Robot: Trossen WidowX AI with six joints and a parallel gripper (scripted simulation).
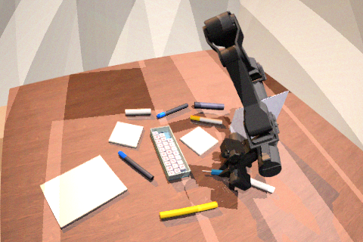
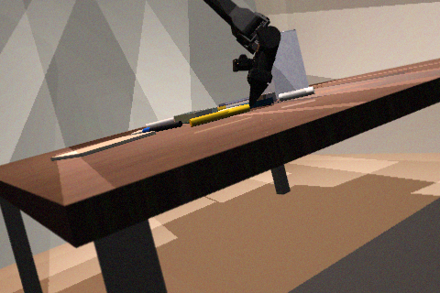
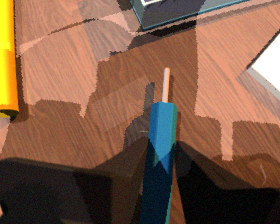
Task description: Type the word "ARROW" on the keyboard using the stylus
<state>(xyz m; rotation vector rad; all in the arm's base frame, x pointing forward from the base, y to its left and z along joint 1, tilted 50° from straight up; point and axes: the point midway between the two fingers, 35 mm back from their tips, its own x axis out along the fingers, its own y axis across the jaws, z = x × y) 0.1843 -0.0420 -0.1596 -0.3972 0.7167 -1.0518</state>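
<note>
Now: gripper tip 1 cm to the left of the blue stylus and 1 cm short of it. From my gripper tip the other things lie so: yellow marker (16 cm ahead, 6 cm to the left); then white block (28 cm to the right, 18 cm ahead); then small cube (8 cm behind, 2 cm to the right, 1 cm above).
</note>
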